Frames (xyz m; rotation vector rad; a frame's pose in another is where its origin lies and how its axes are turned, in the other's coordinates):
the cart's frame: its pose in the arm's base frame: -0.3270 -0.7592 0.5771 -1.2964 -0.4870 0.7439
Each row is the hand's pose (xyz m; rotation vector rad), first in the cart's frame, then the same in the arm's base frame.
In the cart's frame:
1: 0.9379 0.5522 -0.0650 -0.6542 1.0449 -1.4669
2: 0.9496 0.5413 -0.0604 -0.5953 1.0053 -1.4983
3: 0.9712 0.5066 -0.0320 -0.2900 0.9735 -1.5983
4: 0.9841 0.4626 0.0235 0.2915 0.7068 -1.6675
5: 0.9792 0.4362 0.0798 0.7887 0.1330 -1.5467
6: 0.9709 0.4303 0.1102 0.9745 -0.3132 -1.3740
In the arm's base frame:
1: 0.2360 -0.0671 -0.0497 -1.2896 -0.6382 -1.3524
2: 0.2431 -0.0565 -0.0391 -1.2269 -0.6638 -1.3266
3: 0.2454 -0.0248 -0.0008 -0.9460 -0.6209 -1.2646
4: 0.2249 0.0180 0.0533 -0.4482 -0.6320 -0.9765
5: 0.1878 0.0501 0.0919 -0.0038 -0.7877 -0.4607
6: 0.1622 0.0641 0.1051 0.2093 -0.9376 -0.0710

